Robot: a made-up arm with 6 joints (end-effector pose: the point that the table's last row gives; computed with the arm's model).
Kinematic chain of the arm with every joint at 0, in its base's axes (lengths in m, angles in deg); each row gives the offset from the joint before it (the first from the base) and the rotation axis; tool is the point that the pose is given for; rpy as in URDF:
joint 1: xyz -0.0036 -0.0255 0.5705 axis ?
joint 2: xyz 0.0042 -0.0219 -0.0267 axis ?
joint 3: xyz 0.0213 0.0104 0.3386 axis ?
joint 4: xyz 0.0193 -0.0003 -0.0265 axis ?
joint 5: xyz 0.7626 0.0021 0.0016 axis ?
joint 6: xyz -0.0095 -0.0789 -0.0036 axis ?
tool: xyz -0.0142 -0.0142 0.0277 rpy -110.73 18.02 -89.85
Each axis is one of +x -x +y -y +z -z.
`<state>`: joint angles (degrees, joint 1 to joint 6).
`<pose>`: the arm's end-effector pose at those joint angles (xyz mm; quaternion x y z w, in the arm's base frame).
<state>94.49 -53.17 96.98 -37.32 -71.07 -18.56</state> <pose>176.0 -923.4 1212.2 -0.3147 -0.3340 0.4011 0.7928</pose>
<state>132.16 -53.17 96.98 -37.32 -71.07 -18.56</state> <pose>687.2 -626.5 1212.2 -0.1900 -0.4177 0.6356 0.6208</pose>
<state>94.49 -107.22 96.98 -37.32 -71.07 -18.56</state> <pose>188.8 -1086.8 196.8 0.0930 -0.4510 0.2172 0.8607</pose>
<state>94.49 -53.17 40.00 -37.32 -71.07 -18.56</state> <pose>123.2 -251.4 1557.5 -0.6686 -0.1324 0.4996 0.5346</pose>
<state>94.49 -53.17 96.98 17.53 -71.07 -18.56</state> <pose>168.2 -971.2 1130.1 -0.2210 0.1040 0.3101 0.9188</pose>
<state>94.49 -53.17 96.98 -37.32 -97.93 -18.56</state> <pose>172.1 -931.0 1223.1 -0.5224 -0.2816 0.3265 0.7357</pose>
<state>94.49 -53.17 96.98 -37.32 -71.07 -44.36</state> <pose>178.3 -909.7 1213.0 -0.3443 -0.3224 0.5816 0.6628</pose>
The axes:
joint 1: +z
joint 2: +y
joint 3: -y
joint 4: -x
joint 5: -y
joint 6: -x

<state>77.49 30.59 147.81 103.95 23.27 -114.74</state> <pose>-31.5 -249.2 1476.1 -0.0704 -0.2562 0.0454 0.9630</pose>
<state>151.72 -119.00 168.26 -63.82 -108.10 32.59</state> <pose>149.5 -41.5 -405.8 0.4742 0.2076 -0.1545 0.8415</pose>
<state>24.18 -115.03 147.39 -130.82 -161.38 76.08</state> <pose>-453.3 -196.5 -374.6 -0.1304 0.0632 0.8068 0.5728</pose>
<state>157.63 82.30 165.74 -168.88 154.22 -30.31</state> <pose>-464.3 63.2 1357.4 0.0488 -0.9471 -0.2865 0.1364</pose>
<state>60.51 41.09 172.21 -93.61 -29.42 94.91</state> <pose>-78.4 -216.9 1411.3 0.0696 -0.3186 -0.2504 0.9116</pose>
